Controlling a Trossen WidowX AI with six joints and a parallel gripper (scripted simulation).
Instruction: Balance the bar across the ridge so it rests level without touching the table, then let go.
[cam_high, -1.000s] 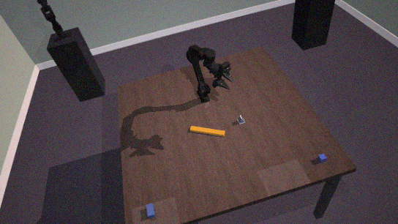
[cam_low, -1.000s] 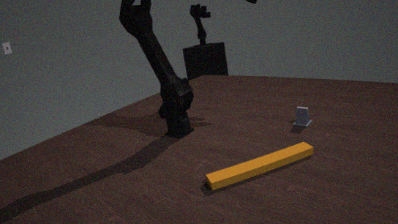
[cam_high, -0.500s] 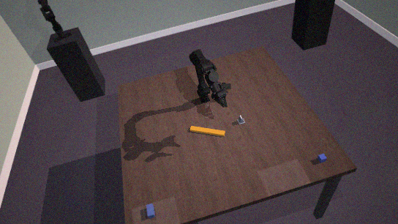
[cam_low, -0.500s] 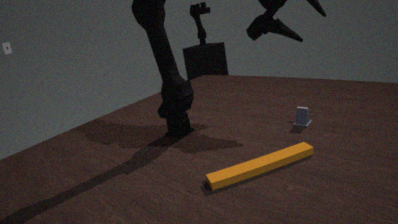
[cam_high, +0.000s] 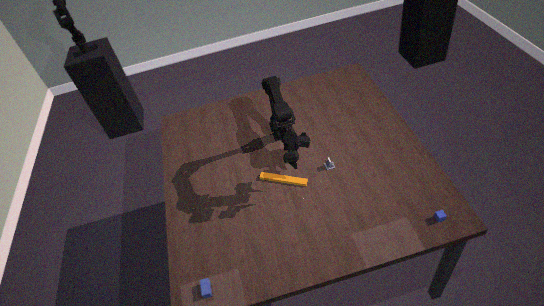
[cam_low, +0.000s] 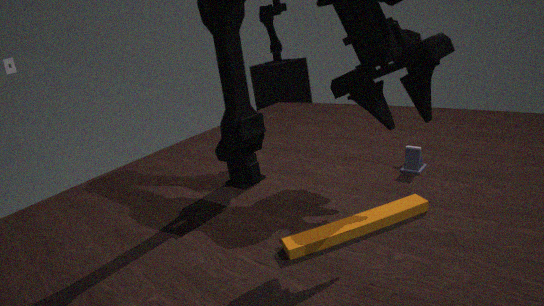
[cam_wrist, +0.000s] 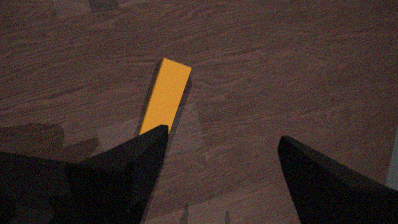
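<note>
Right now the orange bar is 14 cm below my gripper tip, 6 cm to the right of it and 6 cm behind it. Round my gripper tip: blue cube 50 cm to the left, 38 cm ahead, 13 cm below.
</note>
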